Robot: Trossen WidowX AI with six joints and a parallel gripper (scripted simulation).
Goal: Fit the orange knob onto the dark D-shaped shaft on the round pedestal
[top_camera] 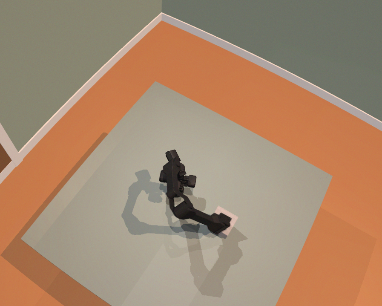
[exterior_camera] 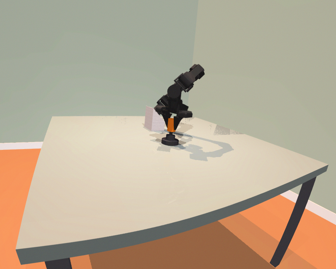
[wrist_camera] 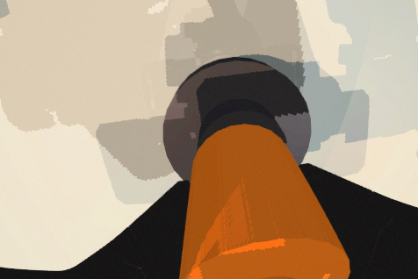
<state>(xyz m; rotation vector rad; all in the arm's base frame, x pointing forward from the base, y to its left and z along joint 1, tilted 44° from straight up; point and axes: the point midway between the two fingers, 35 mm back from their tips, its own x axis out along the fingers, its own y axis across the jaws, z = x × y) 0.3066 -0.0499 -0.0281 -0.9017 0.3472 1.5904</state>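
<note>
Right now the orange knob is 2 cm above my gripper tip. From my gripper tip the other things lie so: dark pedestal 4 cm below.
</note>
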